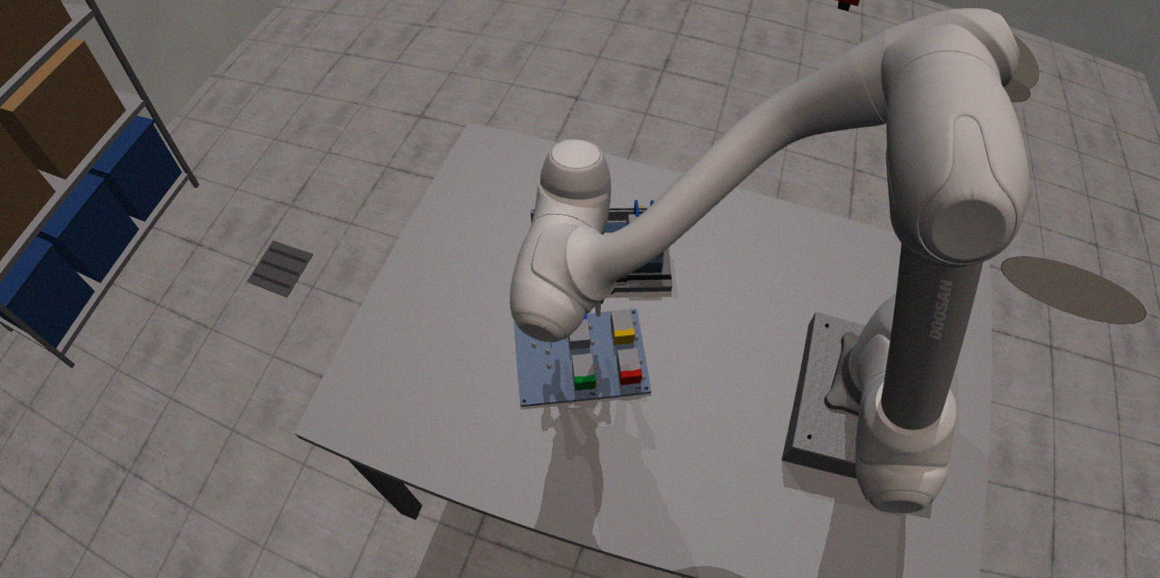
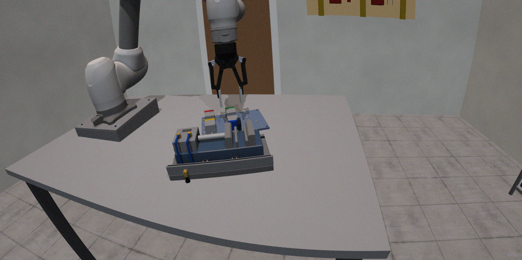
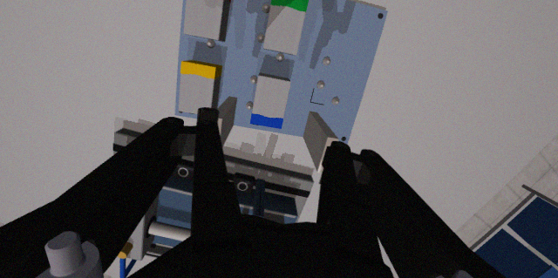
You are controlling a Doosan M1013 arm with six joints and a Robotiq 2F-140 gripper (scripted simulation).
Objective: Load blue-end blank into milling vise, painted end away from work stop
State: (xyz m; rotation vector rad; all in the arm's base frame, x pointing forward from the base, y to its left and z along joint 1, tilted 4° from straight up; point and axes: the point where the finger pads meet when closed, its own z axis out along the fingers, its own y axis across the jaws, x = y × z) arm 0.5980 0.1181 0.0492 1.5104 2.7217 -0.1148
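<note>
Now: hand 10 cm above the blue-ended blank. From my hand the other things lie so: light-blue infeed plate (3 cm behind, 4 cm to the left, 12 cm below); then green-ended blank (5 cm behind, 8 cm to the left, 10 cm below); then yellow-ended blank (8 cm behind, 5 cm to the right, 10 cm below).
</note>
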